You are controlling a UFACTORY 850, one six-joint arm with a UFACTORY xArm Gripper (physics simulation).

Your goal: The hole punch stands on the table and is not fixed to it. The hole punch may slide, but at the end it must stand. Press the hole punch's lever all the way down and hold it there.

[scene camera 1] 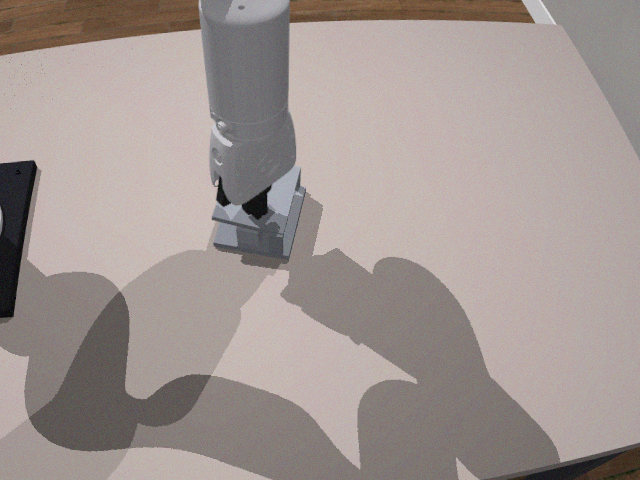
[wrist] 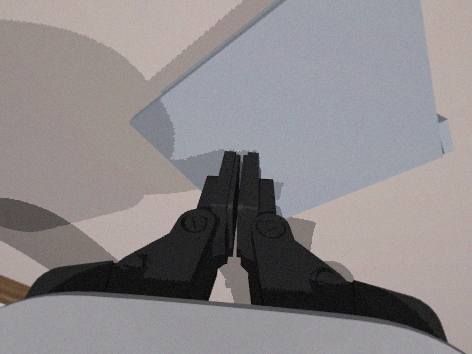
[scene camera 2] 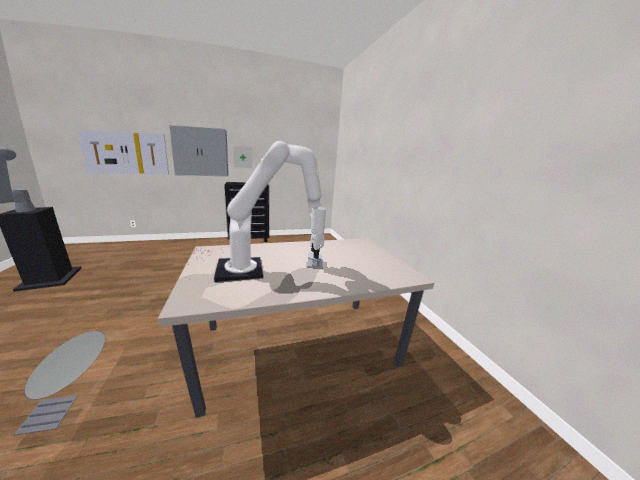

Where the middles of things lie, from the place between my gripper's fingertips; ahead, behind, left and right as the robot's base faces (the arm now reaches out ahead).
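Labels:
The flat lever (scene camera 1: 279, 198) is 1 cm ahead of my hand and 3 cm to the left of it, and it sits 1 cm below it. I also see the hole punch base (scene camera 1: 228, 236), which is 3 cm below my hand, 3 cm to the left of it and 1 cm ahead of it.

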